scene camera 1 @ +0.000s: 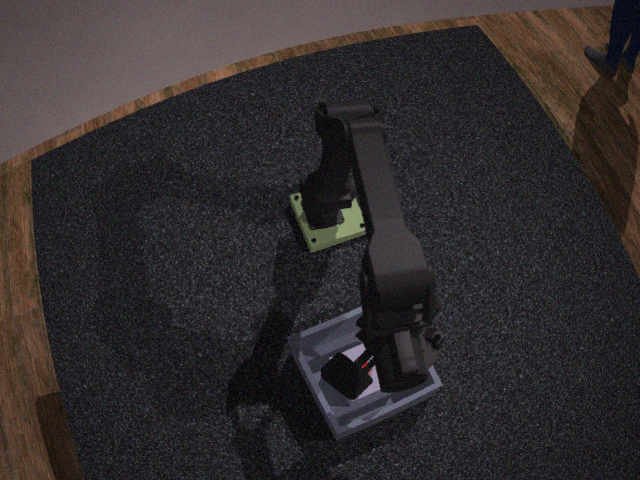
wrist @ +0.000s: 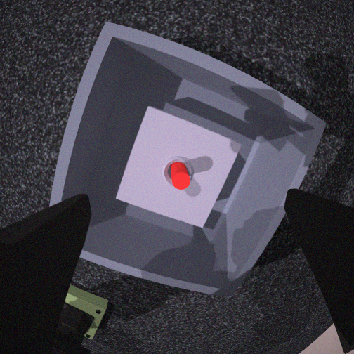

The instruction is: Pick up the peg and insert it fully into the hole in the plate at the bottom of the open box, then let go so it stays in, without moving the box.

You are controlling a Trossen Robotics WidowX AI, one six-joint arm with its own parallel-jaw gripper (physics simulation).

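Places are measured from the arm's base along level axes (x left, y back, z up), in metres.
Where they show: arm's base, link origin: [scene camera 1: 322, 211].
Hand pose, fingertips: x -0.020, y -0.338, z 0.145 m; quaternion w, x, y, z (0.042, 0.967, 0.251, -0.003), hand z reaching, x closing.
Each offset is from my fingertips to the top centre of the thing. "*": to the spot under its first point. Level surfaces: height alone.
The red peg @(dx -0.010, dy +0.014, dz -0.080 m) [scene camera 1: 365, 364] [wrist: 181, 181] stands in the hole of the pale pink plate @(* dx -0.016, dy +0.051, dz -0.110 m) [scene camera 1: 355, 352] [wrist: 145, 150], with its upper part sticking out above the plate. It looks slightly tilted in the wrist view; how deep it sits is hard to tell. The plate lies at the bottom of the open grey box @(* dx -0.008, dy -0.076, dz -0.070 m) [scene camera 1: 385, 411] [wrist: 78, 110]. My gripper [scene camera 1: 371, 372] [wrist: 191, 202] is wide open over the box, with a finger on either side of the peg, both apart from it. In the scene view the arm and a finger hide much of the peg and plate.
The box walls surround the plate. The green base plate [scene camera 1: 330, 240] [wrist: 86, 298] of my arm lies behind the box on the dark mat @(dz -0.167 m) [scene camera 1: 180, 258]. Wooden floor borders the mat, and a person's legs [scene camera 1: 624, 41] show at the top right.
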